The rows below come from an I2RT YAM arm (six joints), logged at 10 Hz.
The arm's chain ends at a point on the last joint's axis. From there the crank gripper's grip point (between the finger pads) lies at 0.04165 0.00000 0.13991 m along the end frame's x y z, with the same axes.
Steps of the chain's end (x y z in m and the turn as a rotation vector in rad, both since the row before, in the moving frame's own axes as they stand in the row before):
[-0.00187, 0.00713, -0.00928, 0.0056, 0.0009, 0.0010]
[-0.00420, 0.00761, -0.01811, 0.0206, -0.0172, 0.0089]
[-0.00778, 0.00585, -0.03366, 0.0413, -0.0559, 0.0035]
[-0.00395, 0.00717, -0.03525, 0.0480, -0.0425, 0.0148]
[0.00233, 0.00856, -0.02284, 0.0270, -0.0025, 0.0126]
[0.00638, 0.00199, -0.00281, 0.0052, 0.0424, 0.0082]
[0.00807, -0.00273, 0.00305, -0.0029, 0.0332, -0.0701]
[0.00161, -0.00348, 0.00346, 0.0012, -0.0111, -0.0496]
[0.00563, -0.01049, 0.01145, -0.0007, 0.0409, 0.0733]
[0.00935, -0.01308, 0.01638, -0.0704, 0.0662, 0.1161]
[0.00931, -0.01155, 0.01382, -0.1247, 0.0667, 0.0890]
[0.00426, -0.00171, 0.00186, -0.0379, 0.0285, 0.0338]
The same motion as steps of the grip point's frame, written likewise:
[-0.00174, 0.00639, -0.00932, 0.0056, 0.0009, 0.0010]
[-0.00660, 0.00508, -0.01744, 0.0206, -0.0172, 0.0089]
[-0.01565, 0.00016, -0.03167, 0.0413, -0.0559, 0.0035]
[-0.00988, 0.00099, -0.03375, 0.0480, -0.0425, 0.0148]
[0.00200, 0.00530, -0.02278, 0.0270, -0.0025, 0.0126]
[0.01227, 0.00163, -0.00470, 0.0052, 0.0424, 0.0082]
[0.01260, -0.00541, 0.00160, -0.0029, 0.0332, -0.0701]
[0.00000, -0.00567, 0.00391, 0.0012, -0.0111, -0.0496]
[0.01120, -0.00713, 0.00963, -0.0007, 0.0409, 0.0733]
[0.01763, 0.00199, 0.01281, -0.0704, 0.0662, 0.1161]
[0.01757, 0.00975, 0.00943, -0.1247, 0.0667, 0.0890]
[0.00811, 0.00504, 0.00049, -0.0379, 0.0285, 0.0338]

